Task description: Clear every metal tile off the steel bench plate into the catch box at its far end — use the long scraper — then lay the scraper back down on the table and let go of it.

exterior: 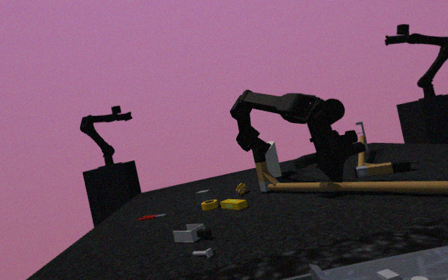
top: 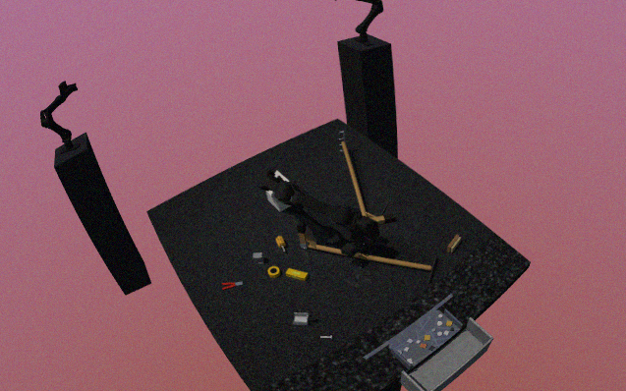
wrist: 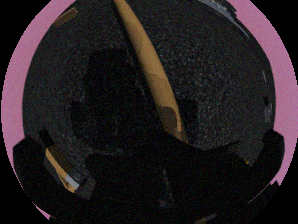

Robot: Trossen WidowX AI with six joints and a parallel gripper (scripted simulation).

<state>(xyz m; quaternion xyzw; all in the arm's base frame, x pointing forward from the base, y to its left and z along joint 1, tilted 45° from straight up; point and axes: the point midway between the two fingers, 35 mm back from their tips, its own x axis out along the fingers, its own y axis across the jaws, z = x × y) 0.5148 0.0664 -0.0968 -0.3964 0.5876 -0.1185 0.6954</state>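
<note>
The long scraper is 5 cm above my gripper tip and 3 cm ahead of it. The rest, counted from my gripper tip: yellow tape ring (36 cm to the right, 14 cm behind); then yellow block (29 cm to the right, 7 cm behind); then yellow-handled screwdriver (26 cm behind, 25 cm to the right).
</note>
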